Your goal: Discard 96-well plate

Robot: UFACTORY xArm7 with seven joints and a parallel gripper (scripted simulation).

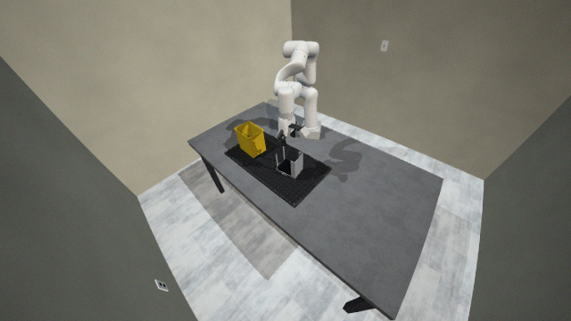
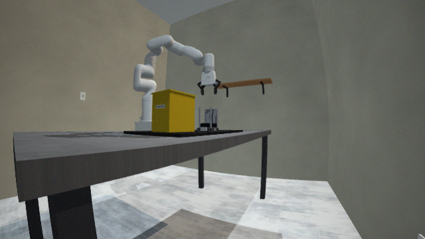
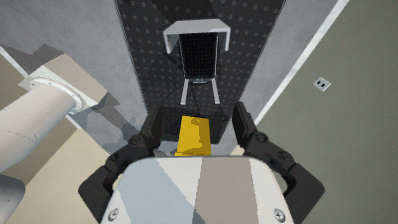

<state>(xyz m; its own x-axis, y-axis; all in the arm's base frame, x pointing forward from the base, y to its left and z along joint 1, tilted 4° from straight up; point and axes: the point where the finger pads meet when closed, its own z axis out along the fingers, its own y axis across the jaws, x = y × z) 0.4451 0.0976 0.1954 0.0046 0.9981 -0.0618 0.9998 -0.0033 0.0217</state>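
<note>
Now: the black 96-well plate 21 cm below my hand. Round my hand: yellow plastics bin W1: 36 cm to the right, 16 cm below, 5 cm behind.
</note>
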